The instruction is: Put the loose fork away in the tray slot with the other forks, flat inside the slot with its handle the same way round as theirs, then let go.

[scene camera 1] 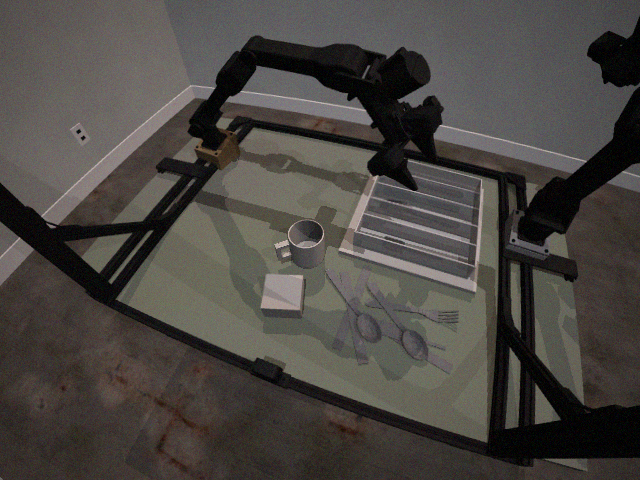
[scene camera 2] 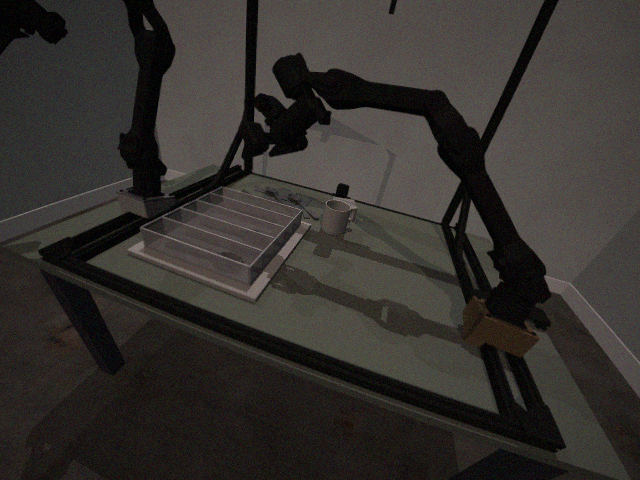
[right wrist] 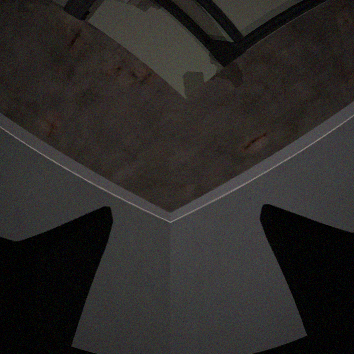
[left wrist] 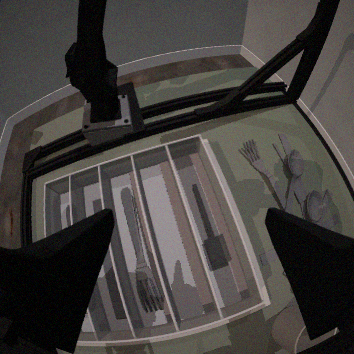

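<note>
The loose fork (scene camera 1: pixel 431 313) (left wrist: pixel 256 161) lies on the table among other cutlery, its handle crossing a spoon's handle. The clear tray (scene camera 1: pixel 408 269) (scene camera 2: pixel 196 276) has long slots on a white base. In the left wrist view, forks (left wrist: pixel 143 270) lie in a middle slot, tines toward the picture's bottom and handle toward its top. My left gripper (scene camera 1: pixel 423 173) (scene camera 2: pixel 258 155) (left wrist: pixel 192 217) is open and empty, above the tray and away from the loose fork. My right gripper (right wrist: pixel 187 214) is open and empty, raised away from the table, facing floor and wall.
A mug (scene camera 1: pixel 306 245) (scene camera 2: pixel 336 217) and a white block (scene camera 1: pixel 282 294) stand left of the loose cutlery in scene camera 1. Two spoons (scene camera 1: pixel 368 328) (scene camera 1: pixel 414 343) and flat handles overlap near the fork. A flat-bladed utensil (left wrist: pixel 216 252) lies in the tray's right slot in the left wrist view.
</note>
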